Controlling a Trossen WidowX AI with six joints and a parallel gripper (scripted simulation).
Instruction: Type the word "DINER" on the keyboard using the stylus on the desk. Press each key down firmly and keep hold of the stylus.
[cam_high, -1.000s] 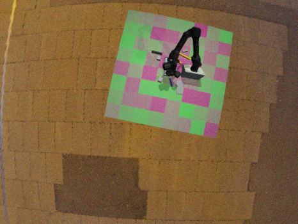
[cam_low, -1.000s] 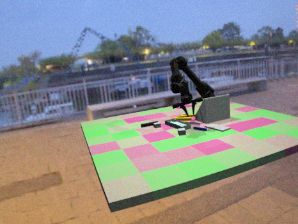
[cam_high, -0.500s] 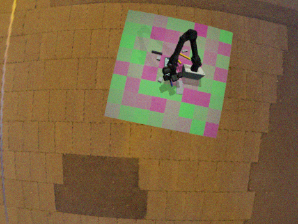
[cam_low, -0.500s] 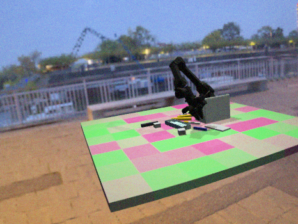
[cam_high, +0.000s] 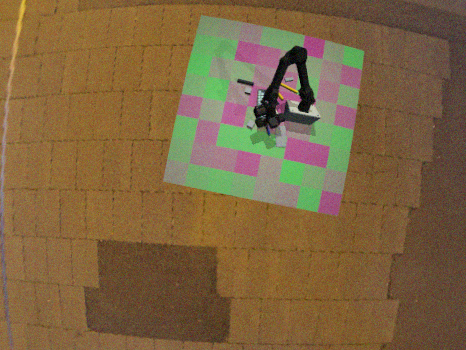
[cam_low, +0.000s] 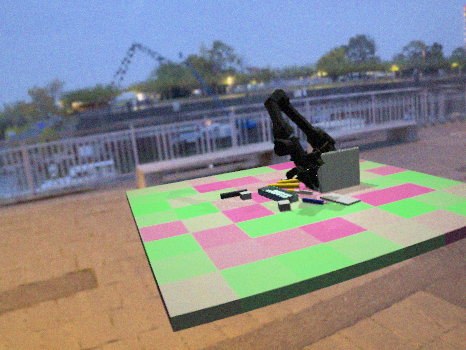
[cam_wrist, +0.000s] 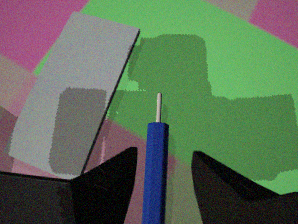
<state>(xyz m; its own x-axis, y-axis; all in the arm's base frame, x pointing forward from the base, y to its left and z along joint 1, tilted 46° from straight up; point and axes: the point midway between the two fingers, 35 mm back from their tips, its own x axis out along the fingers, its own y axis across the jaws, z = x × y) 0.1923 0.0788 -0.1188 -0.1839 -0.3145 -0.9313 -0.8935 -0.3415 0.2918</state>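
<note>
My gripper tip is now 50 mm above the blue stylus, 10 mm to the right of it and 10 mm past it. Also, from my gripper tip: flat grey slab 100 mm behind, 60 mm below, 20 mm to the left; then white pen 180 mm to the right, 50 mm below, 10 mm behind; then black bar 320 mm to the right, 230 mm ahead, 50 mm below.
</note>
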